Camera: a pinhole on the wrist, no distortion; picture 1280 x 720 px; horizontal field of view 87.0 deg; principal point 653.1 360.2 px. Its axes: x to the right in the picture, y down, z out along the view. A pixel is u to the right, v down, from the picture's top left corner.
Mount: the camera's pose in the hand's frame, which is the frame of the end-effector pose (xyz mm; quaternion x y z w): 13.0 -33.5 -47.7 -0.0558 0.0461 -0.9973 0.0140
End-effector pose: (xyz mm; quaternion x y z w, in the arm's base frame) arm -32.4 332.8 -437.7 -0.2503 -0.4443 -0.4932 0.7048
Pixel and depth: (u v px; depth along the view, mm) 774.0 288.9 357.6
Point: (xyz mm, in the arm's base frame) -181.7 576.9 -298.1
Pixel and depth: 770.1 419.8 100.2
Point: -99.1 350.8 -410.6
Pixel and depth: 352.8 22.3 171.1
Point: -30.1 393.7 -283.6
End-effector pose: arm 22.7 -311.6 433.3 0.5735 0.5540 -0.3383 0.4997
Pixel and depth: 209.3 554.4 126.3
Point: -25.5 -349.0 296.0
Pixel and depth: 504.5 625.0 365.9
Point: -108.7 -571.0 183.4
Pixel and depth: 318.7 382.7 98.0
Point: -1.5 -336.4 344.6
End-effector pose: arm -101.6 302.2 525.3 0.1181 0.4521 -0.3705 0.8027
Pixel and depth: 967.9 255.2 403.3
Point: 88.9 157.8 845.9
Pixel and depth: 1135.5 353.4 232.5
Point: -53.8 218.1 749.4
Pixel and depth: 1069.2 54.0 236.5
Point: 33.0 276.3 725.7
